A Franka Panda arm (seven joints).
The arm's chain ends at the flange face. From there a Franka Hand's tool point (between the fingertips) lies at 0.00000 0.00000 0.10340 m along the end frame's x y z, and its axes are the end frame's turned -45 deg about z.
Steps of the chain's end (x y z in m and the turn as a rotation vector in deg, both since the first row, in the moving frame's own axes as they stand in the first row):
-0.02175 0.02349 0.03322 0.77 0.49 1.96
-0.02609 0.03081 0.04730 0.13 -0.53 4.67
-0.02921 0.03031 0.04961 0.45 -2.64 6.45
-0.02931 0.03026 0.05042 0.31 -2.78 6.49
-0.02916 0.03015 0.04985 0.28 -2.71 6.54
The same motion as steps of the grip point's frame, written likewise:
-0.03038 0.00090 0.03321 0.20 0.89 1.96
-0.04071 0.00248 0.04730 0.47 -0.28 4.67
-0.04465 -0.00331 0.04950 2.18 -1.55 6.45
-0.04504 -0.00344 0.05030 2.18 -1.75 6.49
-0.04481 -0.00328 0.04973 2.11 -1.72 6.54

